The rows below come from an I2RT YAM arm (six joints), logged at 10 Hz.
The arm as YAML. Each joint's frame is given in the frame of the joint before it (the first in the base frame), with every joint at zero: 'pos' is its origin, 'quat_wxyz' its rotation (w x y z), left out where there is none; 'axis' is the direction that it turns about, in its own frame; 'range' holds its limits. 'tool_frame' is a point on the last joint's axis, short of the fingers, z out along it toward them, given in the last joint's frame.
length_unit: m
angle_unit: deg
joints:
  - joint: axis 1
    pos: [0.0, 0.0, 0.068]
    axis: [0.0, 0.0, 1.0]
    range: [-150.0, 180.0]
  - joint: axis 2
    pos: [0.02, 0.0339, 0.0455]
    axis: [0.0, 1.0, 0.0]
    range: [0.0, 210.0]
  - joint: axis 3
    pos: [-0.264, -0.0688, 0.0]
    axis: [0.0, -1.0, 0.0]
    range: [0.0, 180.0]
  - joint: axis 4
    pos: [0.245, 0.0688, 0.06]
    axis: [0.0, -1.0, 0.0]
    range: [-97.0, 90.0]
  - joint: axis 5
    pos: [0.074, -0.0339, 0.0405]
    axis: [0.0, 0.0, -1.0]
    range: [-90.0, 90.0]
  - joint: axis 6
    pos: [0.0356, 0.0, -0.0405]
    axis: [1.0, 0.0, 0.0]
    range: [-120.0, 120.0]
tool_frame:
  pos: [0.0, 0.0, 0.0]
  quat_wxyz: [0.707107, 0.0, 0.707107, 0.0]
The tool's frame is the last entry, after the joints.
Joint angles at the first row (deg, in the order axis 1, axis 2, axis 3, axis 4, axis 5, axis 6):
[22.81 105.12 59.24 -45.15 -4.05 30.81]
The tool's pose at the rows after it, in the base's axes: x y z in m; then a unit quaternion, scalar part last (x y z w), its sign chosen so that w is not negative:
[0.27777 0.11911 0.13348 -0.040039 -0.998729 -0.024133 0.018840]
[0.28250 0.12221 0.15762 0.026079 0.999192 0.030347 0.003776]
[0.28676 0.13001 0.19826 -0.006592 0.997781 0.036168 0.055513]
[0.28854 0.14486 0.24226 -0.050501 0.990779 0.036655 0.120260]
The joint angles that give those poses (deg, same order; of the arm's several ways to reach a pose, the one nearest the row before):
[22.81 104.33 60.53 -46.98 -3.42 27.38]
[23.05 101.97 63.70 -49.89 -2.98 26.09]
[24.25 98.19 68.82 -53.12 -1.21 23.57]
[26.85 95.44 75.33 -55.55 1.74 20.80]

